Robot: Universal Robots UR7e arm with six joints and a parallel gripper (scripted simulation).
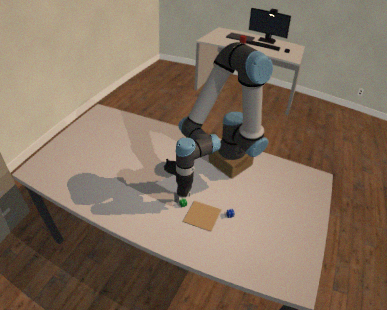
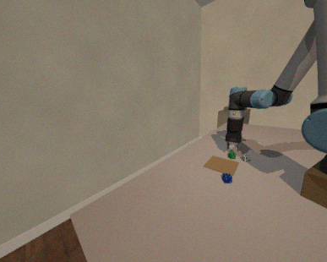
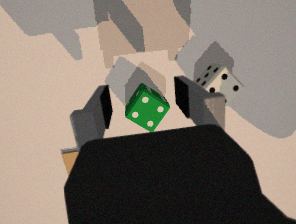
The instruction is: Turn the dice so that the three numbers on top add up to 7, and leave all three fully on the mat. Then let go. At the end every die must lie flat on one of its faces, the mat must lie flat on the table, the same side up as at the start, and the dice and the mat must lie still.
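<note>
My gripper is now 4 cm above the green die and 2 cm to the right of it. The rest, counted from my hand: white die 7 cm behind, 4 cm below, 1 cm to the left; then blue die 25 cm to the left, 4 cm below, 1 cm behind; then tan mat 13 cm to the left, 6 cm below, 3 cm ahead.
</note>
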